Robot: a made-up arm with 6 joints. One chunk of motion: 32 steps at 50 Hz.
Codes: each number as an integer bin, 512 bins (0 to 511) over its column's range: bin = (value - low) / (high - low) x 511, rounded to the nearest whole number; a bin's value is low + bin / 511 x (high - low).
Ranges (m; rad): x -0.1..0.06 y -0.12..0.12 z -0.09..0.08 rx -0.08..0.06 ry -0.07..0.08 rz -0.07..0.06
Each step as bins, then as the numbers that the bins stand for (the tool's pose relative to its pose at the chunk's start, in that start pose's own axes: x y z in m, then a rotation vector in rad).
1 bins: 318 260 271 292 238 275
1 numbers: -0.0004 0.0021 0.0002 0.0000 -0.0001 0.0000
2 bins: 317 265 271 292 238 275
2 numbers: -0.0007 0.0045 0.0002 0.0000 -0.0001 0.0000
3 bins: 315 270 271 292 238 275
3 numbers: -0.0014 0.0068 0.0002 0.0000 -0.0001 0.0000
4 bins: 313 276 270 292 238 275
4 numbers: -0.0020 0.0096 -0.0002 0.0000 -0.0001 0.0000
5 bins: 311 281 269 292 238 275
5 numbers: -0.0026 0.0120 -0.0005 0.0000 -0.0001 0.0000
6 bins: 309 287 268 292 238 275
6 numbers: -0.0032 0.0148 -0.0008 0.0000 -0.0001 0.0000
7 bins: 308 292 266 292 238 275
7 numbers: -0.0036 0.0171 -0.0015 0.0000 -0.0001 0.0000
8 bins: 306 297 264 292 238 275
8 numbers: -0.0042 0.0195 -0.0022 0.0000 -0.0001 0.0000
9 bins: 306 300 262 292 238 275
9 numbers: -0.0042 0.0209 -0.0028 0.0000 -0.0001 0.0000
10 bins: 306 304 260 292 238 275
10 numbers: -0.0042 0.0228 -0.0035 0.0000 -0.0001 0.0000
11 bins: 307 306 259 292 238 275
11 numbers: -0.0039 0.0237 -0.0038 0.0000 -0.0001 0.0000
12 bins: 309 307 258 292 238 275
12 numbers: -0.0032 0.0242 -0.0042 0.0000 -0.0001 0.0000
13 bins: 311 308 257 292 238 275
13 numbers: -0.0026 0.0247 -0.0045 0.0000 -0.0001 0.0000
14 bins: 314 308 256 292 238 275
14 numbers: -0.0017 0.0247 -0.0048 0.0000 -0.0001 0.0000
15 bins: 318 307 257 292 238 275
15 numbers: -0.0004 0.0242 -0.0045 0.0000 -0.0001 0.0000
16 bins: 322 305 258 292 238 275
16 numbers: 0.0008 0.0232 -0.0042 0.0000 -0.0001 0.0000
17 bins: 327 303 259 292 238 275
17 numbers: 0.0024 0.0223 -0.0038 0.0000 -0.0001 0.0000
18 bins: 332 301 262 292 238 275
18 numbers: 0.0040 0.0214 -0.0028 0.0000 -0.0001 0.0000
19 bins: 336 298 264 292 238 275
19 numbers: 0.0052 0.0200 -0.0022 0.0000 -0.0001 0.0000
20 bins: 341 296 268 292 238 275
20 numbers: 0.0068 0.0190 -0.0008 0.0000 -0.0001 0.0000
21 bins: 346 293 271 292 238 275
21 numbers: 0.0083 0.0176 0.0002 0.0000 -0.0001 0.0000
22 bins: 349 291 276 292 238 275
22 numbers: 0.0093 0.0167 0.0018 0.0000 -0.0001 0.0000
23 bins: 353 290 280 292 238 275
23 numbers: 0.0105 0.0162 0.0032 0.0000 -0.0001 0.0000
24 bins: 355 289 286 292 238 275
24 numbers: 0.0112 0.0157 0.0051 0.0000 -0.0001 0.0000
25 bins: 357 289 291 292 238 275
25 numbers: 0.0118 0.0157 0.0068 0.0000 -0.0001 0.0000
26 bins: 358 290 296 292 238 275
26 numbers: 0.0121 0.0162 0.0085 0.0000 -0.0001 0.0000
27 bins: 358 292 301 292 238 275
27 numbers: 0.0121 0.0171 0.0101 0.0000 -0.0001 0.0000
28 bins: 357 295 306 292 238 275
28 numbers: 0.0118 0.0186 0.0118 0.0000 -0.0001 0.0000
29 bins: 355 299 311 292 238 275
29 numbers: 0.0112 0.0204 0.0135 0.0000 -0.0001 0.0000
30 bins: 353 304 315 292 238 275
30 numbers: 0.0105 0.0228 0.0148 0.0000 -0.0001 0.0000
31 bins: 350 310 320 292 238 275
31 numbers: 0.0096 0.0256 0.0165 0.0000 -0.0001 0.0000
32 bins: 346 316 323 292 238 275
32 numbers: 0.0083 0.0284 0.0175 0.0000 -0.0001 0.0000
